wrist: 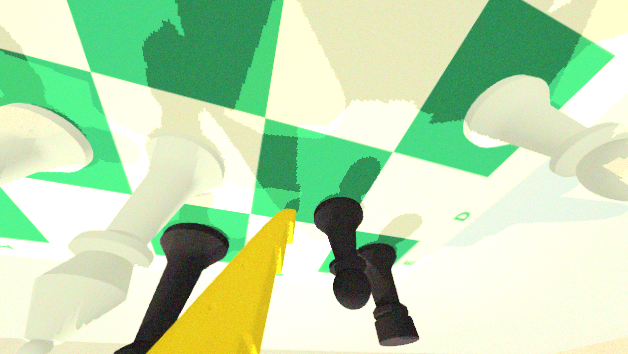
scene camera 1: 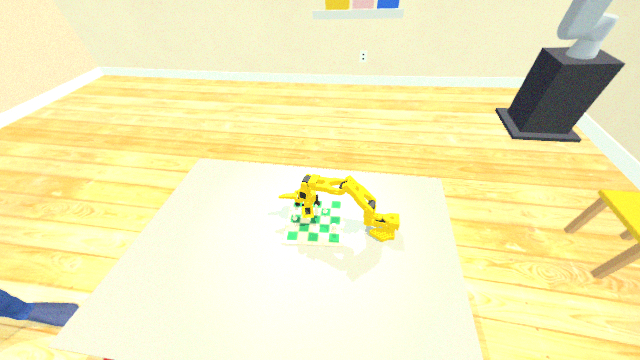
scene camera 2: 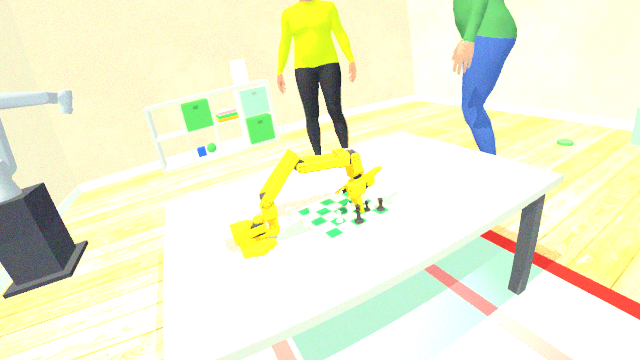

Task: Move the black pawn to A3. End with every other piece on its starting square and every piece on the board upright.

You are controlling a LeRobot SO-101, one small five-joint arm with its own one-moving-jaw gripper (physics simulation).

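Frame: origin at the arm's base, x left, y up, z ahead, level; metres.
Where they show: hand, tool point: [wrist: 294, 222] [scene camera 2: 363, 211]; arm's base, link origin: [scene camera 1: 376, 227] [scene camera 2: 264, 242].
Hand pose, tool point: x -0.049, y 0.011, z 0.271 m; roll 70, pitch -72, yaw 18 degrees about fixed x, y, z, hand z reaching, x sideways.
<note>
Things, the pixels of their top centre, and the offset from my tool point. "*": a spot on its surface instead. Level surfaces: height alone.
- black pawn, top centre: [wrist: 355, 308] [scene camera 2: 366, 200] dz +0.016, dx +0.004, dy +0.026 m
- chessboard, top centre: [scene camera 2: 342, 211] [scene camera 1: 315, 219] dz -0.039, dx +0.048, dy -0.005 m
- black rook, top centre: [wrist: 399, 341] [scene camera 2: 380, 198] dz +0.046, dx -0.018, dy +0.028 m
- taller black piece, top centre: [scene camera 2: 357, 203] dz -0.033, dx -0.032, dy +0.048 m
- tall white piece, surface spot: [wrist: 160, 185] * dz -0.036, dx +0.013, dy +0.009 m
- third white piece, surface spot: [wrist: 510, 117] * dz +0.034, dx +0.055, dy +0.003 m
- pale table, surface height: dy -0.011 m
The black pawn [scene camera 2: 367, 206] [wrist: 341, 245] stands upright near the board's edge. In scene camera 1, I cannot tell it from the dark parts around the gripper. My gripper [scene camera 1: 295, 206] [scene camera 2: 370, 191] [wrist: 292, 216] is fully open and low over the chessboard [scene camera 1: 313, 236] [scene camera 2: 334, 232] [wrist: 320, 167]. In the wrist view one jaw shows; its tip is left of the pawn and apart from it, with the moving jaw out of the picture. A black rook [scene camera 2: 380, 205] [wrist: 387, 290] stands beyond the pawn. A taller black piece [scene camera 2: 358, 216] [wrist: 185, 270] stands left of the jaw in the wrist view. I cannot identify A3.
In the wrist view, a tall white piece [wrist: 160, 185] stands left of the jaw, another white piece [wrist: 35, 145] stands at the far left, and a third white piece [wrist: 510, 117] stands at the right. The board lies on a pale table [scene camera 1: 225, 290] [scene camera 2: 300, 295].
</note>
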